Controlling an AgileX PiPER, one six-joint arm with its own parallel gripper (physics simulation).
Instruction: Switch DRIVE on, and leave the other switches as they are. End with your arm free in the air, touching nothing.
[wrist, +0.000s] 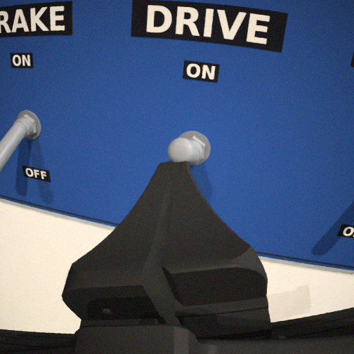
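Observation:
The DRIVE switch is a light grey toggle lever (182, 150) on a blue panel (280, 150), in the wrist view a little above the middle. Its rounded end points toward the camera and slightly to the left. The DRIVE label (209, 25) and its ON label (201, 71) show above it; its OFF label does not show. My gripper (176, 177) is shut and empty. Its tips are right at the lower edge of the lever's end in this view; whether they touch it is hard to tell.
The BRAKE lever (14, 138) stands at the left, between its ON label (21, 60) and OFF label (36, 173). Another label (347, 231) is cut off at the right edge. The panel's lower edge runs behind my gripper, with a cream surface below it.

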